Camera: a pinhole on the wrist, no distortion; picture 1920 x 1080 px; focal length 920.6 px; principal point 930.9 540.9 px. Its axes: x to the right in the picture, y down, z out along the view. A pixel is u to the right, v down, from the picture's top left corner.
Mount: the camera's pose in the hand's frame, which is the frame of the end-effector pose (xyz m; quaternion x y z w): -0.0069 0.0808 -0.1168 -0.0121 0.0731 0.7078 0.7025
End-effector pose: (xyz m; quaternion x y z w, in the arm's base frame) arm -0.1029 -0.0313 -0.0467 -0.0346 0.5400 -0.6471 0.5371
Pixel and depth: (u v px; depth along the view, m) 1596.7 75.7 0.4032
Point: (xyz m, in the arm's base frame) 0.2208 -0.2821 -0.3817
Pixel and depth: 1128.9 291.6 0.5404
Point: 0.2363 -0.3827 -0.1755
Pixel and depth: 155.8 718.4 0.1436
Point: -0.0824 -0.0475 -0.0020
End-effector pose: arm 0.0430 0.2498 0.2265 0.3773 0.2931 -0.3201 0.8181
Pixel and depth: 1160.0 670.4 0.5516
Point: 0.3297 0.0688 0.6039
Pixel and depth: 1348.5 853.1 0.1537
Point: 0.1469 0.3246 0.3495
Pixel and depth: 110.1 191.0 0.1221
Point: 0.0687 0.2175 0.1913
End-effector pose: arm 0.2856 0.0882 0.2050 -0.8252 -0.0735 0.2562 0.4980
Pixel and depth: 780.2 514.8 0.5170
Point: 0.1231 0.3954 -0.0147
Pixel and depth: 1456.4 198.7 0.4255
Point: 0.2639 0.1781 -0.2778
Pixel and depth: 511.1 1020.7 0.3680
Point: 0.0094 0.2696 0.1927
